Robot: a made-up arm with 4 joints. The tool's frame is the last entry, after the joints. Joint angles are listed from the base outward.
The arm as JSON. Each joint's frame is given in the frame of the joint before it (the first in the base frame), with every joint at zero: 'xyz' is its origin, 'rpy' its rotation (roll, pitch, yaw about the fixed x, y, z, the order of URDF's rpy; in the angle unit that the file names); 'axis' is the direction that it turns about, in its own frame. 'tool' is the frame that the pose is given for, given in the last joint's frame.
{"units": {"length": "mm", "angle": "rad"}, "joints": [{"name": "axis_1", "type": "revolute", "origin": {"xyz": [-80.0, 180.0, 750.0], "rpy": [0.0, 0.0, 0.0]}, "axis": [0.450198, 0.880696, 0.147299]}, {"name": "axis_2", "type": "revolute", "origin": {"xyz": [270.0, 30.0, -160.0], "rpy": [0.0, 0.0, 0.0]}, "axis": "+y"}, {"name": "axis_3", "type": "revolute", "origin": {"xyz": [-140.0, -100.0, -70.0], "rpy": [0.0, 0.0, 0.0]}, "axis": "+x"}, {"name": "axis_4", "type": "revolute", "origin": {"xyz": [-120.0, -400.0, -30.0], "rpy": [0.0, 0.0, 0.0]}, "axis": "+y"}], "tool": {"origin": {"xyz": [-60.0, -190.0, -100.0], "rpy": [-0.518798, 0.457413, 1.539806]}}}
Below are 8 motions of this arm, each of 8 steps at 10 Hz.
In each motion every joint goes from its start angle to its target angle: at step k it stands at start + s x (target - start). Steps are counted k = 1, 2, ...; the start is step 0. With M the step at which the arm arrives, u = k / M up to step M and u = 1 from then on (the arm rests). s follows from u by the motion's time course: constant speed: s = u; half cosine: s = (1 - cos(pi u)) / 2; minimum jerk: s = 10 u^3 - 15 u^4 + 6 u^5.
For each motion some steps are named. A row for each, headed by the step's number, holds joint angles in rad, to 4 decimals.
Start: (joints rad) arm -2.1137 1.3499 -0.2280 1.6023
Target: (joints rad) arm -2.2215 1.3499 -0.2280 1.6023
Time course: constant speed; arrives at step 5
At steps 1, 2, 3, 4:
1: -2.1353 1.3499 -0.2280 1.6023
2: -2.1568 1.3499 -0.2280 1.6023
3: -2.1784 1.3499 -0.2280 1.6023
4: -2.1999 1.3499 -0.2280 1.6023

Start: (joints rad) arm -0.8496 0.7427 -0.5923 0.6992
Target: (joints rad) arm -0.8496 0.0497 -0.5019 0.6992
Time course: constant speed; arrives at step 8
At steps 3, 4, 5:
3: -0.8496 0.4828 -0.5584 0.6992
4: -0.8496 0.3962 -0.5471 0.6992
5: -0.8496 0.3096 -0.5358 0.6992

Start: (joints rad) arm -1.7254 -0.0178 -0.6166 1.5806
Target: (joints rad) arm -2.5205 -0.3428 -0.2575 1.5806
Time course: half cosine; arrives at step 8
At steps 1, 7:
1: -1.7557 -0.0302 -0.6029 1.5806
7: -2.4902 -0.3304 -0.2712 1.5806

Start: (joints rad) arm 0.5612 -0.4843 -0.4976 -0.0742
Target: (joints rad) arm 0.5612 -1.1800 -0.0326 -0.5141
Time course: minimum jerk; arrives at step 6
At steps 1, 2, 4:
1: 0.5612 -0.5090 -0.4811 -0.0898
2: 0.5612 -0.6303 -0.4000 -0.1665
4: 0.5612 -1.0340 -0.1302 -0.4218

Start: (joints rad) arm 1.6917 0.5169 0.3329 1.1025
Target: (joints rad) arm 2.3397 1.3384 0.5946 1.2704
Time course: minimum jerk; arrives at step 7
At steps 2, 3, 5, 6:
2: 1.7855 0.6358 0.3708 1.1268
3: 1.9301 0.8191 0.4292 1.1643
5: 2.2459 1.2195 0.5567 1.2461
6: 2.3246 1.3193 0.5885 1.2665

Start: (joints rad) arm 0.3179 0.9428 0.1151 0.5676
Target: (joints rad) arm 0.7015 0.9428 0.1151 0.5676
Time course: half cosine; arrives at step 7
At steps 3, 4, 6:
3: 0.4670 0.9428 0.1151 0.5676
4: 0.5524 0.9428 0.1151 0.5676
6: 0.6825 0.9428 0.1151 0.5676

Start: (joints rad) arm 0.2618 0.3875 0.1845 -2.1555
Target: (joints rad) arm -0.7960 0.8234 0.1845 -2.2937
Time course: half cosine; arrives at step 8
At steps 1, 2, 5, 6, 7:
1: 0.2215 0.4041 0.1845 -2.1608
2: 0.1069 0.4513 0.1845 -2.1757
5: -0.4695 0.6889 0.1845 -2.2510
6: -0.6411 0.7596 0.1845 -2.2735
7: -0.7557 0.8068 0.1845 -2.2884

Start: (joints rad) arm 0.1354 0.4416 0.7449 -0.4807
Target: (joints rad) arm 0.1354 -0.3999 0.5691 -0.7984
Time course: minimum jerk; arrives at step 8
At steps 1, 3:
1: 0.1354 0.4281 0.7421 -0.4858
3: 0.1354 0.2100 0.6965 -0.5681

